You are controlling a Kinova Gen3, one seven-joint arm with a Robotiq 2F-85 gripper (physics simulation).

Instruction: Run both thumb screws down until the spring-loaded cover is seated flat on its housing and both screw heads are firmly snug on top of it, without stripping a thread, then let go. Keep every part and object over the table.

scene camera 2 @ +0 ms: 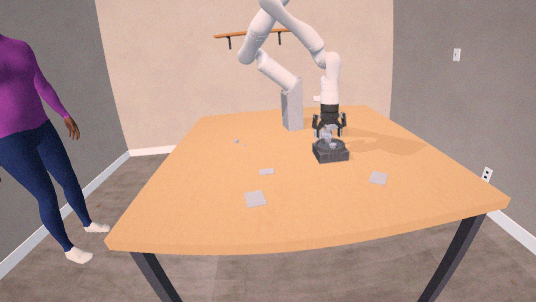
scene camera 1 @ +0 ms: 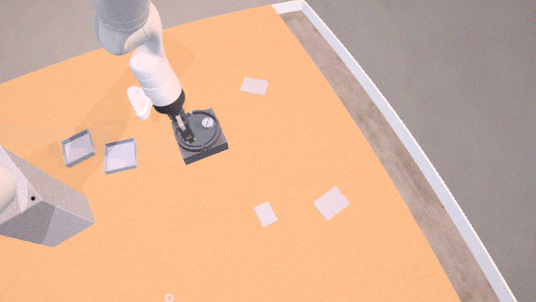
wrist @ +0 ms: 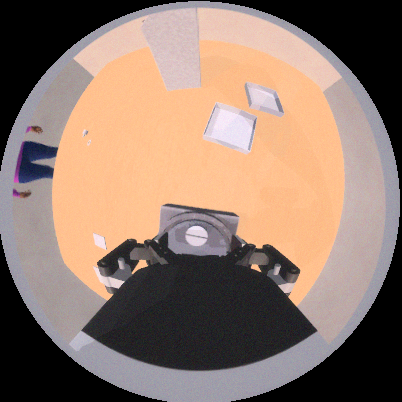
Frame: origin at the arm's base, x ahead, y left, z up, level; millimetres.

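Seen in the pictures: gripper, between the fingertips: (scene camera 2: 329, 137) (scene camera 1: 185, 128) (wrist: 199, 240); arm's base, origin of its link: (scene camera 2: 291, 83).
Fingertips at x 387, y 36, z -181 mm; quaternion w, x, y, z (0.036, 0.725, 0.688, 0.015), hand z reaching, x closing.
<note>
Pixels of each thing's top centre, then the offset from my fingertips to it. "pt": a spot on its surface instead.
- dark square housing, centre of its top: (wrist: 193, 252) (scene camera 1: 196, 128) (scene camera 2: 330, 143) 9 mm right, 27 mm ahead, 13 mm down
- round grey cover, centre of its top: (wrist: 193, 252) (scene camera 1: 197, 129) (scene camera 2: 330, 143) 9 mm right, 27 mm ahead, 15 mm down
- slotted pale screw head, a spot on its surface: (scene camera 1: 207, 121) (scene camera 2: 333, 144) pt 11 mm right, 59 mm ahead, 4 mm down
- slotted screw head, a spot on its surface: (wrist: 196, 235) pt 4 mm right, 6 mm back, 5 mm down
- small white ring, centre of its top: (scene camera 1: 169, 298) 337 mm right, 230 mm back, 67 mm down
The dark square housing (scene camera 1: 207, 154) (scene camera 2: 331, 156) (wrist: 230, 220) stands on the table, with the round grey cover (scene camera 1: 202, 136) inside its raised ring. One slotted pale screw head (scene camera 1: 207, 121) (scene camera 2: 333, 145) shows on the cover in the scene views; the other is hidden behind the gripper in scene camera 1. In the wrist view a slotted screw head (wrist: 196, 235) shows just ahead of the fingers; I cannot tell which screw it is. My gripper (scene camera 2: 329, 134) (wrist: 199, 240) is wide open and empty, above the housing. Cover seating and screw tightness cannot be told.
Two shallow trays (scene camera 1: 120, 172) (scene camera 1: 93, 150) stand between the housing and the grey arm pedestal (scene camera 1: 50, 215) (scene camera 2: 292, 107). Flat pale plates (scene camera 1: 254, 86) (scene camera 1: 265, 214) (scene camera 1: 331, 203) lie around on the table. A small white ring (scene camera 1: 169, 298) lies farther off. A person (scene camera 2: 25, 100) stands beside the table.
</note>
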